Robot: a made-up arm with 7 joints. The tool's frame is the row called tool. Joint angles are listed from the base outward.
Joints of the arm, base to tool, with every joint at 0 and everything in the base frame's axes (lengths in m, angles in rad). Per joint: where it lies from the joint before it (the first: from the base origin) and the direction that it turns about. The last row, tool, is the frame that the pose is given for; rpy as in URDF.
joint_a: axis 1 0 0 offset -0.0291 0.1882 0.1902
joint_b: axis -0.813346 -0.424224 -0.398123 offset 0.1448 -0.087 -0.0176
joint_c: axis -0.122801 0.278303 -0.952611 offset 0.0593 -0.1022 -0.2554
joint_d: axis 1 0 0 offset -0.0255 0.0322 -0.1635
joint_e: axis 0 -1 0 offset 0.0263 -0.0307 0.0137
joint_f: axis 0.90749 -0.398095 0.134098 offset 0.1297 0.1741 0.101
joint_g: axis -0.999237 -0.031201 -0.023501 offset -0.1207 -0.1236 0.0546
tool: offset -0.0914 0.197 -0.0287 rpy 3.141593 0 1.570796
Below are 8 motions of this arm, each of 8 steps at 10 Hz.
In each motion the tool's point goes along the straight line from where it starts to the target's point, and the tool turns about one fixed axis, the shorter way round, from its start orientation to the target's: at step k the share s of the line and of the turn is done. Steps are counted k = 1, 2, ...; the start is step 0. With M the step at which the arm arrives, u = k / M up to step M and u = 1 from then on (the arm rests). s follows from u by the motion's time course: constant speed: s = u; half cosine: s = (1 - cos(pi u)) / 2; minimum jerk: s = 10 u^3 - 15 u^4 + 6 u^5.
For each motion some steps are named. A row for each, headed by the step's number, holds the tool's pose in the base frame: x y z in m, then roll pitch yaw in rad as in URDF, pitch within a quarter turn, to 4 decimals.
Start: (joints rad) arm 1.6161 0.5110 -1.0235 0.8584 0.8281 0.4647 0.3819
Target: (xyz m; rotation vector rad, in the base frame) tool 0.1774 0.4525 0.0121 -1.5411 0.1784 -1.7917
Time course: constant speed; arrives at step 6
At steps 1, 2, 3, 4, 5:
1: 0.0568 0.4857 -0.0361 -0.0330 -0.6543 -2.5236
2: 0.0810 0.4791 -0.0265 -0.1900 -0.7573 -2.3925
3: 0.1051 0.4724 -0.0168 -0.3815 -0.8415 -2.2260
4: 0.1292 0.4658 -0.0072 -0.6092 -0.8998 -2.0225
5: 0.1533 0.4591 0.0025 -0.8639 -0.9250 -1.7917

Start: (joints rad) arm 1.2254 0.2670 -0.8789 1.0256 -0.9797 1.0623 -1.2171
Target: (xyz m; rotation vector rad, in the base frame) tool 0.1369 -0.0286 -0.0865 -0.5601 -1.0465 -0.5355
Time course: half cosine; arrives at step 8
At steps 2, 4, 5, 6, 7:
2: 0.2995 0.3093 -0.2137 0.7303 0.1179 -0.4360
4: 0.2321 0.1693 -0.1610 0.3558 -0.3948 -0.6024
5: 0.1957 0.0936 -0.1325 0.1483 -0.6873 -0.6106
6: 0.1648 0.0294 -0.1083 -0.0815 -0.9308 -0.5412
7: 0.1441 -0.0135 -0.0922 -0.3089 -1.0824 -0.4138

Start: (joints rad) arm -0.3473 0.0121 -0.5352 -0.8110 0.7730 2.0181 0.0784
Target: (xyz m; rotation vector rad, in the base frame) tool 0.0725 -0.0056 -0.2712 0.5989 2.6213 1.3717
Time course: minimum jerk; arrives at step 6
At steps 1, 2, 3, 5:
1: 0.0706 -0.0681 -0.3490 2.2518 -0.1855 -2.6912
2: 0.0709 -0.0568 -0.3349 2.2487 -0.1621 -2.8477
3: 0.0715 -0.0380 -0.3115 2.2356 -0.1250 -3.1071
5: 0.0724 -0.0079 -0.2741 2.1964 -0.0761 2.7616

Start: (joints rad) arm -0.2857 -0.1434 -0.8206 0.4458 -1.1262 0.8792 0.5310
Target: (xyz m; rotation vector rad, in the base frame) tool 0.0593 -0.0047 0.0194 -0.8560 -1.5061 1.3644
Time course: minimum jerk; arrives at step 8
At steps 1, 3, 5, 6, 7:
1: 0.0003 0.0800 -0.0624 -2.3422 -0.5505 2.1953
3: 0.0158 0.0577 -0.0409 -2.1110 -0.4704 2.0912
5: 0.0428 0.0190 -0.0035 -1.7531 -0.2921 1.9725
6: 0.0531 0.0042 0.0108 -1.6274 -0.2157 1.9470
7: 0.0583 -0.0033 0.0181 -1.5649 -0.1758 1.9380

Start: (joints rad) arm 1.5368 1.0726 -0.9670 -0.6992 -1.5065 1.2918 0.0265
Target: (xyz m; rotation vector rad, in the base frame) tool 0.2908 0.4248 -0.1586 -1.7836 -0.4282 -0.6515
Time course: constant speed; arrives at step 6
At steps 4, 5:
4: 0.2684 0.4671 -0.1621 -2.0285 -0.7834 0.2090
5: 0.2796 0.4460 -0.1603 -1.9313 -0.7328 0.0751

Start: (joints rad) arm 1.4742 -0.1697 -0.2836 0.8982 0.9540 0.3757 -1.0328
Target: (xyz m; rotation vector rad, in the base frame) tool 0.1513 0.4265 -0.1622 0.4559 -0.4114 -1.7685
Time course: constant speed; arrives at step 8
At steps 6, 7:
6: 0.0869 0.4524 -0.1360 0.2938 0.2886 -1.9373
7: 0.1191 0.4394 -0.1491 0.4156 0.1927 -1.8587

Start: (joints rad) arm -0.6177 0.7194 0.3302 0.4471 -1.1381 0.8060 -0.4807
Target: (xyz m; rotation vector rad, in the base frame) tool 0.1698 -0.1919 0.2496 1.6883 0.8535 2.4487
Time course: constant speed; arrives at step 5
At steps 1, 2, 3, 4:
1: 0.2630 -0.1271 0.2862 2.9279 -0.8728 1.0244
2: 0.2397 -0.1433 0.2771 2.6011 -1.0320 1.2384
3: 0.2164 -0.1595 0.2679 2.1156 -1.1302 1.6153
4: 0.1931 -0.1757 0.2588 1.5364 -1.1236 2.0870

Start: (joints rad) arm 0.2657 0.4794 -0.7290 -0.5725 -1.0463 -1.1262 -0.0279
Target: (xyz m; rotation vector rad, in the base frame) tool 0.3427 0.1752 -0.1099 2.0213 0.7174 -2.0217
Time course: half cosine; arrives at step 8
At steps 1, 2, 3, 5, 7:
1: 0.1813 0.2733 -0.3118 -0.6962 0.9866 -2.8869
2: 0.1995 0.2623 -0.2890 -0.7134 1.0456 -2.9587
3: 0.2267 0.2457 -0.2550 -0.7616 1.1320 -3.0869
5: 0.2909 0.2067 -0.1747 -1.0975 1.3108 2.6766
7: 0.3363 0.1791 -0.1179 -1.7107 1.3663 1.9358

